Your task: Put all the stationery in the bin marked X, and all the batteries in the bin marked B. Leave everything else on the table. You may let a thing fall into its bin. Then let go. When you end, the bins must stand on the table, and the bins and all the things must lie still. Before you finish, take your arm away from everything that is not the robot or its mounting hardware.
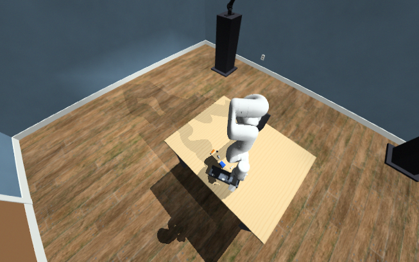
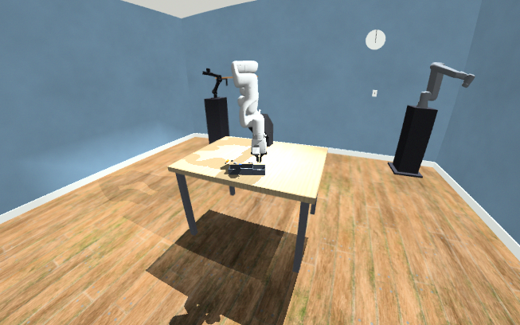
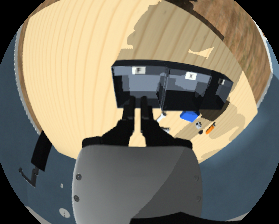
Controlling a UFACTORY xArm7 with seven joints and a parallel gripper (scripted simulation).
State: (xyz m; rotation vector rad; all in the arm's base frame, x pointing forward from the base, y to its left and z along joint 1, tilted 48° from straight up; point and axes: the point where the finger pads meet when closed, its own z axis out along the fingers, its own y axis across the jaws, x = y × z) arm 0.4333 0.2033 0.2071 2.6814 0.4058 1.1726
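Right now my hand is 80 mm past the orange battery, 300 mm to the left of it and 90 mm above it. From my hand the other things lie so: dark double bin: 30 mm ahead, 80 mm to the right, 70 mm below; then pencil sharpener: 80 mm behind, 220 mm to the right, 90 mm below; then blue block: 50 mm behind, 160 mm to the right, 90 mm below.
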